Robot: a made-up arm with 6 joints.
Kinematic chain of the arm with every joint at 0, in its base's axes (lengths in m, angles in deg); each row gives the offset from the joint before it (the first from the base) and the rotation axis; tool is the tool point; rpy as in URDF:
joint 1: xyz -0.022 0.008 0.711 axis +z
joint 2: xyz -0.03 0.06 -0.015 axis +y
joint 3: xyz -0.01 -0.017 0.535 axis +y
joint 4: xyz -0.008 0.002 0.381 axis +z
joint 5: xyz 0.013 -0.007 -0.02 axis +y
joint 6: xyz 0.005 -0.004 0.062 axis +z
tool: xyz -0.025 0.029 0.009 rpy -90 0 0
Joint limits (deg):
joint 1: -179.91..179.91
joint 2: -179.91..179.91
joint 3: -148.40..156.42
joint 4: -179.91..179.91
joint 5: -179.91..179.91
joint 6: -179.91..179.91
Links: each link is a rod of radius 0.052 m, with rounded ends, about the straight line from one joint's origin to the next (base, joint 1, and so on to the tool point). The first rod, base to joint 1, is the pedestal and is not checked.
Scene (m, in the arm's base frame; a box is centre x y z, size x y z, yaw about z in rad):
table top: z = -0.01
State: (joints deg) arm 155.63 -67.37 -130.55 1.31 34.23 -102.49
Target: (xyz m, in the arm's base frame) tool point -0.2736 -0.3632 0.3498
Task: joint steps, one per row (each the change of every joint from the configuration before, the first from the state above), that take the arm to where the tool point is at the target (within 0.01 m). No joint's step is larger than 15 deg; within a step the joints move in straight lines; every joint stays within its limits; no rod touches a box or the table.
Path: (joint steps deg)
1: -12.82 -2.48 1.11 2.14 0.05 0.72
2: -12.82 -2.47 1.11 2.14 0.05 0.73
3: -12.81 -2.48 1.12 2.13 0.05 0.72
4: -12.82 -2.47 1.11 2.14 0.04 0.73
5: -12.82 -2.48 1.11 2.14 0.05 0.72
6: -12.82 -2.48 1.11 2.14 0.05 0.72
7: -12.82 -2.47 1.11 2.14 0.05 0.73

